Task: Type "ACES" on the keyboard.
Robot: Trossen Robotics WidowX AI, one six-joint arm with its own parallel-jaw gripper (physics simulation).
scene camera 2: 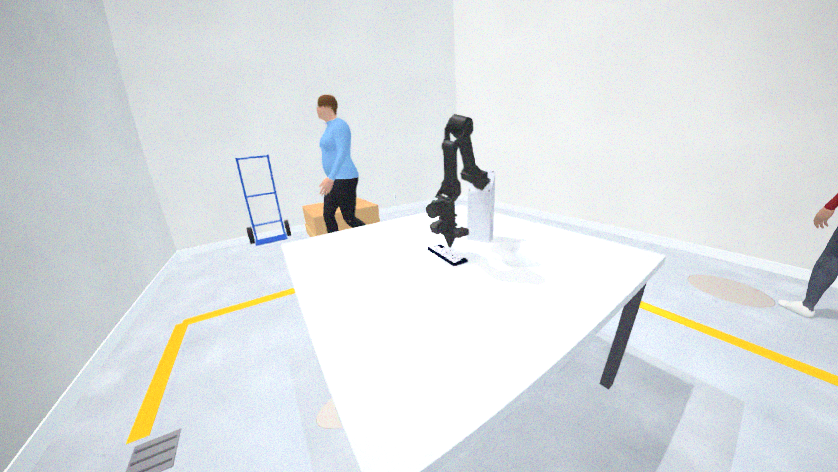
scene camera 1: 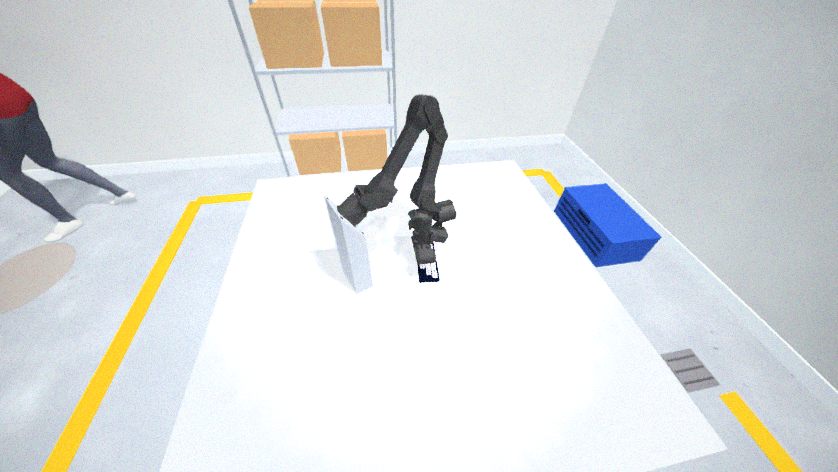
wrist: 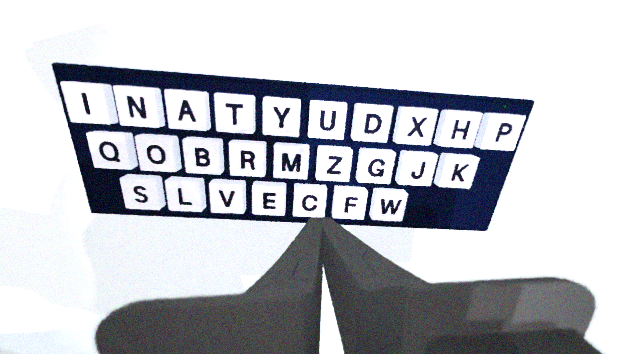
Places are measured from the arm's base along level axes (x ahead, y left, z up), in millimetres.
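Where they show: gripper, fingertip midpoint: [scene camera 2: 450, 247] [wrist: 319, 226]; arm's base, link origin: [scene camera 2: 481, 181] [scene camera 1: 345, 216].
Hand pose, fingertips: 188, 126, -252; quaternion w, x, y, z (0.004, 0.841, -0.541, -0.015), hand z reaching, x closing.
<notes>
Things, the pixels of their top centre, and the offset from my fingertips, as dx, dy, dz. Level surfaces: height alone.
- dark blue keyboard, top centre: [wrist: 301, 163] [scene camera 1: 426, 255] [scene camera 2: 446, 252] +21, +17, -13
- S key, top centre: [wrist: 140, 194] -22, +81, -13
- E key, top centre: [wrist: 268, 200] -3, +25, -13
- C key, top centre: [wrist: 309, 203] +3, +6, -13
- white table, surface height: dz -30
The dark blue keyboard [scene camera 1: 428, 279] [scene camera 2: 460, 262] [wrist: 450, 210] lies flat on the table, with white letter keys in three rows. In the wrist view, the A key [wrist: 187, 111] is in the top row. The S key [wrist: 141, 194], E key [wrist: 269, 201] and C key [wrist: 310, 201] are in the bottom row. My gripper [scene camera 2: 449, 245] [wrist: 319, 226] is shut and empty, pointing down over the keyboard. In the wrist view its tips overlap the lower right edge of the C key. I cannot tell whether they touch it. In scene camera 1 the arm hides part of the keyboard.
A tall white panel [scene camera 1: 350, 252] [scene camera 2: 480, 214] stands on the white table [scene camera 1: 410, 381] [scene camera 2: 445, 340] beside the arm's base. Off the table are a blue cabinet [scene camera 1: 615, 216], a blue hand truck [scene camera 2: 260, 194] and a person in a blue top [scene camera 2: 337, 149].
</notes>
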